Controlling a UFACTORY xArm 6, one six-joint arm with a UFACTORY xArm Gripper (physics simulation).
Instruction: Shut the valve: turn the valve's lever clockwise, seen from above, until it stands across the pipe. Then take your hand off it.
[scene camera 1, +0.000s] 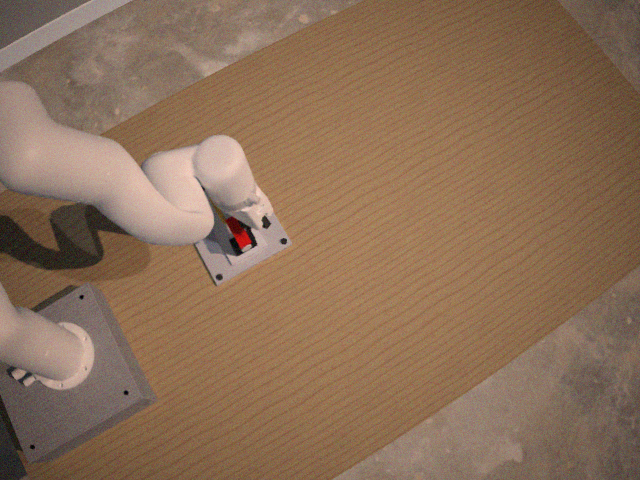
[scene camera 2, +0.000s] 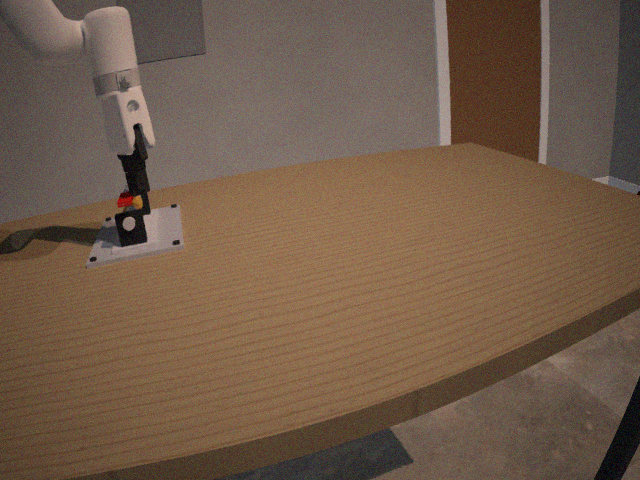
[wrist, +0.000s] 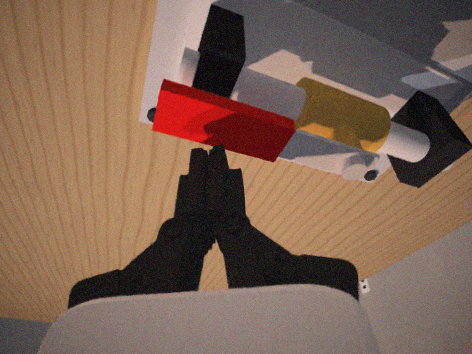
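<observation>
The valve's red lever (scene camera 1: 239, 234) (scene camera 2: 125, 199) (wrist: 215, 120) lies roughly along the grey pipe (wrist: 270, 92), above it. The brass valve body (scene camera 2: 137, 202) (wrist: 345, 115) sits on the pipe between two black blocks (scene camera 2: 131, 235) (wrist: 220, 50). My gripper (scene camera 2: 146, 211) (wrist: 213, 166) is shut and empty, pointing down. Its fingertips are low beside the lever's long side, near the middle of the red part in the wrist view. I cannot tell whether they touch it. In scene camera 1 the hand hides much of the fingers and valve.
The valve stands on a light grey plate (scene camera 1: 258, 258) (scene camera 2: 168, 227) (wrist: 167, 45) with dark bolts at its corners. The plate lies on the wooden table (scene camera 1: 413, 206) (scene camera 2: 336, 289). The arm's grey base block (scene camera 1: 98, 413) stands at the lower left in scene camera 1.
</observation>
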